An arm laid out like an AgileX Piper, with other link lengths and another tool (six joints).
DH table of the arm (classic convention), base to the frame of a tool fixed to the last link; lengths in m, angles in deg. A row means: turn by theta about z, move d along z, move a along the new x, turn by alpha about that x. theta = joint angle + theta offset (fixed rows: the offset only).
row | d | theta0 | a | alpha
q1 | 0.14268 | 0 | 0 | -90
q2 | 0 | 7.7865 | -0.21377 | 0
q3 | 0 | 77.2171 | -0.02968 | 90
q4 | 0.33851 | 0 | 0 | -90
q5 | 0 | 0 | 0 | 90
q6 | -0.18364 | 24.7 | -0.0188 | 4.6
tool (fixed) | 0.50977 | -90 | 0 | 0
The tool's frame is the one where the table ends.
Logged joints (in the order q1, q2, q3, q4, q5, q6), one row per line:
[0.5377, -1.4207, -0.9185, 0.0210, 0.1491, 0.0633]
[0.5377, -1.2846, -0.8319, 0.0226, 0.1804, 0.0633]
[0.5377, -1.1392, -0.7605, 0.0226, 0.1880, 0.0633]
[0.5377, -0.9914, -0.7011, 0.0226, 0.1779, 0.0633]
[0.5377, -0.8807, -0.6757, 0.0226, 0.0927, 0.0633]
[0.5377, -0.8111, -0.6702, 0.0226, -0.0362, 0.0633]
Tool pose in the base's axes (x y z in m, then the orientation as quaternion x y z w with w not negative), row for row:
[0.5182, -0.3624, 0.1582, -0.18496, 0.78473, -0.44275, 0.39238]
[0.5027, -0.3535, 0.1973, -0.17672, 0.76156, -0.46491, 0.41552]
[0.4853, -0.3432, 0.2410, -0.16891, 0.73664, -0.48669, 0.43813]
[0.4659, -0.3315, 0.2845, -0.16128, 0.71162, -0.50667, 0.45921]
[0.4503, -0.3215, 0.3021, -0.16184, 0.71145, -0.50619, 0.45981]
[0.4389, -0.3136, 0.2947, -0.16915, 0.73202, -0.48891, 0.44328]
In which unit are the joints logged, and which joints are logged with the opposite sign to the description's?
The joints are logged in radians. Opposite sign: q1, q2, q5.
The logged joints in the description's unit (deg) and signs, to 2 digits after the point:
[-30.81, 81.40, -52.63, 1.20, -8.54, 3.63]
[-30.81, 73.60, -47.66, 1.29, -10.34, 3.63]
[-30.81, 65.27, -43.57, 1.29, -10.77, 3.63]
[-30.81, 56.80, -40.17, 1.29, -10.19, 3.63]
[-30.81, 50.46, -38.71, 1.29, -5.31, 3.63]
[-30.81, 46.47, -38.40, 1.29, 2.07, 3.63]

